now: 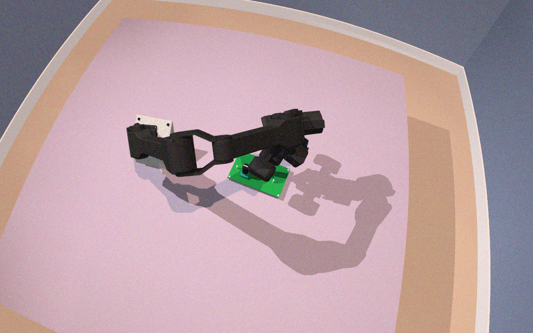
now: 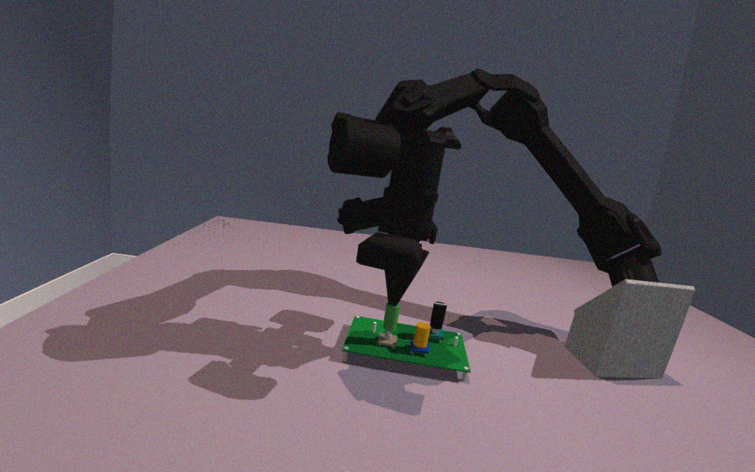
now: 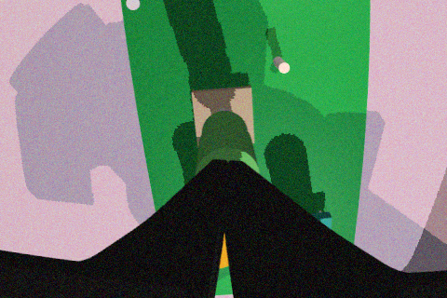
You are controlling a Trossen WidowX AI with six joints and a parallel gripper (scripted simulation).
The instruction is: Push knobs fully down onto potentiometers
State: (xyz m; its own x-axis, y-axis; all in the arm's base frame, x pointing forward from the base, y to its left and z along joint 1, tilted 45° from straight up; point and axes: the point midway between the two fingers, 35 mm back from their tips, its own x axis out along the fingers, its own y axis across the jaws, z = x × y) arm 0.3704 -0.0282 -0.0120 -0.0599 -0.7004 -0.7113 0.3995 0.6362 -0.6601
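Right now the green knob is 20 mm below my gripper tip. Also, from my gripper tip: black knob 70 mm behind, 20 mm to the right, 20 mm below.
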